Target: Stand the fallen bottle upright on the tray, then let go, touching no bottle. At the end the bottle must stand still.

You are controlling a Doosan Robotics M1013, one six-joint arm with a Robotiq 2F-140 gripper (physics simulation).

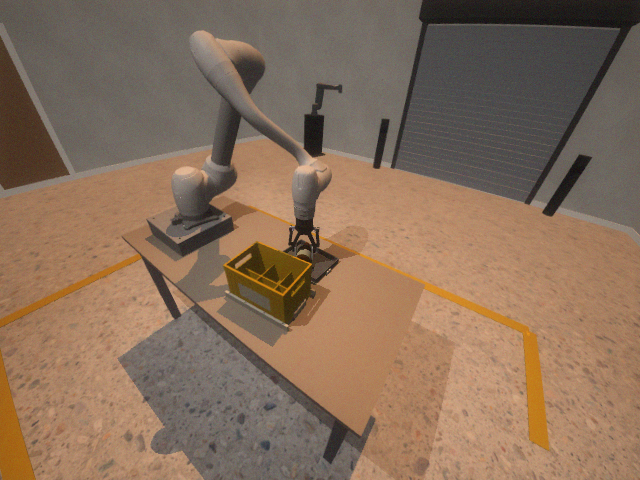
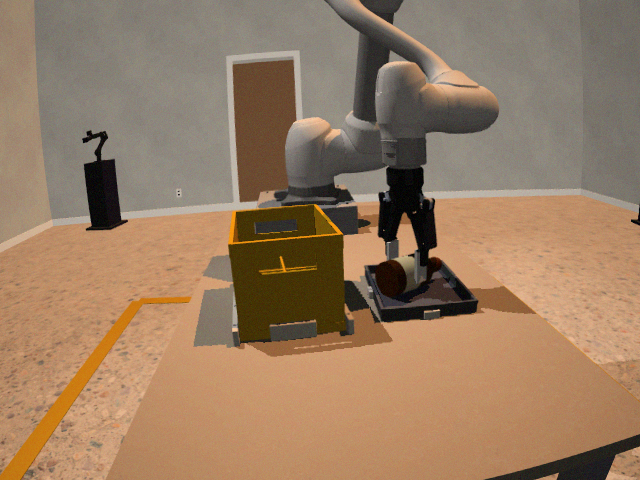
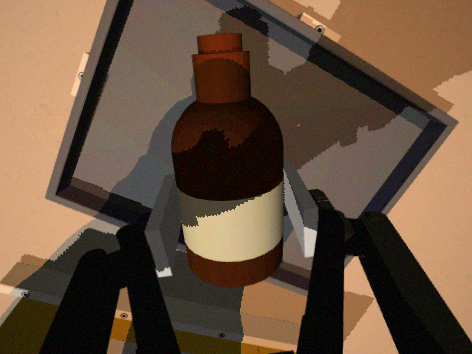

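Note:
The brown bottle with a cream label lies on its side over the dark tray. Its base end points toward the yellow crate and its neck points away. My gripper points down and is shut on the bottle, with one finger pad on each side of the body around the label. The bottle's underside is hidden, so I cannot tell whether it touches the tray floor.
A yellow crate with dividers stands close beside the tray, taller than it, with pale brackets at its foot. Small pale brackets also sit along the tray's outer walls. The arm's base stands at the table's far end.

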